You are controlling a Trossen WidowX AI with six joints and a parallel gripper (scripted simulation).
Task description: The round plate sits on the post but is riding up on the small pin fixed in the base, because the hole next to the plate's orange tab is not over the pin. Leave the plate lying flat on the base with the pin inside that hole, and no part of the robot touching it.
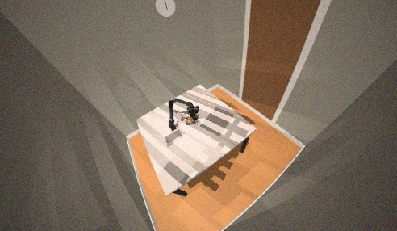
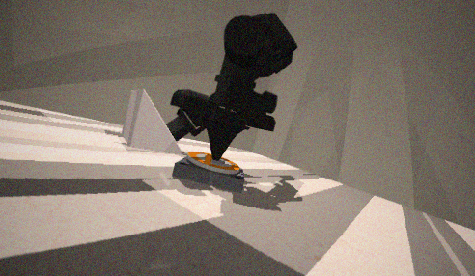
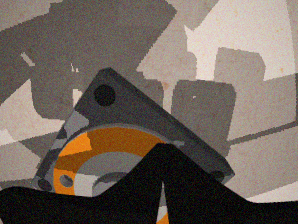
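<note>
Right now the square base is 4 cm behind my gripper tip, 3 cm to the left of it and 2 cm below it.
</note>
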